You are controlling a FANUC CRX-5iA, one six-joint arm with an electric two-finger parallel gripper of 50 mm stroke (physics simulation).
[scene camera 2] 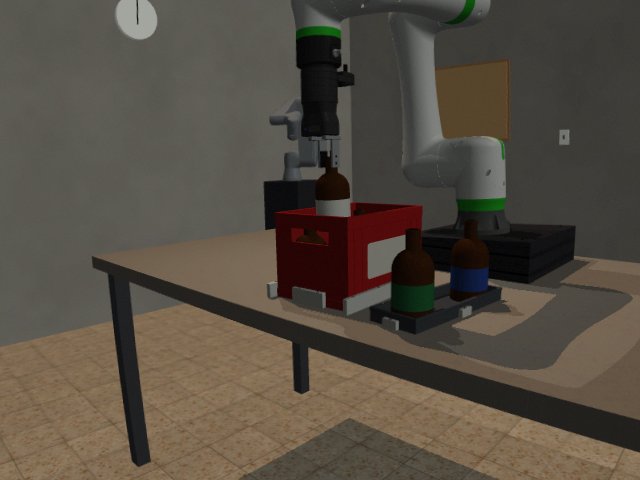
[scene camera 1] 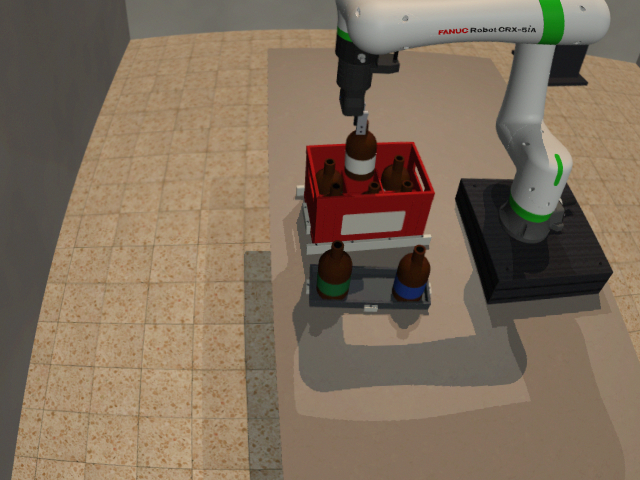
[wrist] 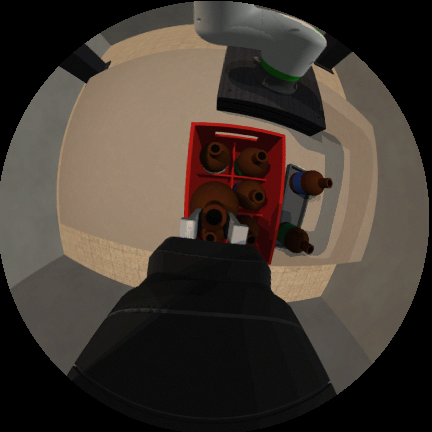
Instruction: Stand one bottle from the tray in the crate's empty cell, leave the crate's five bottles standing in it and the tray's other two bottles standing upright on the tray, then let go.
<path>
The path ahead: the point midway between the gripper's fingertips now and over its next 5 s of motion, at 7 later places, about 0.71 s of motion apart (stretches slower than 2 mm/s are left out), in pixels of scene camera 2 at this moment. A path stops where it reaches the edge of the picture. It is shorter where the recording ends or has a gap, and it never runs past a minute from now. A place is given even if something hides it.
My gripper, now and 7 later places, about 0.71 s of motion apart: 328, 167; 331, 179; 331, 190; 331, 198; 331, 207; 332, 218; 332, 220; 333, 223
</path>
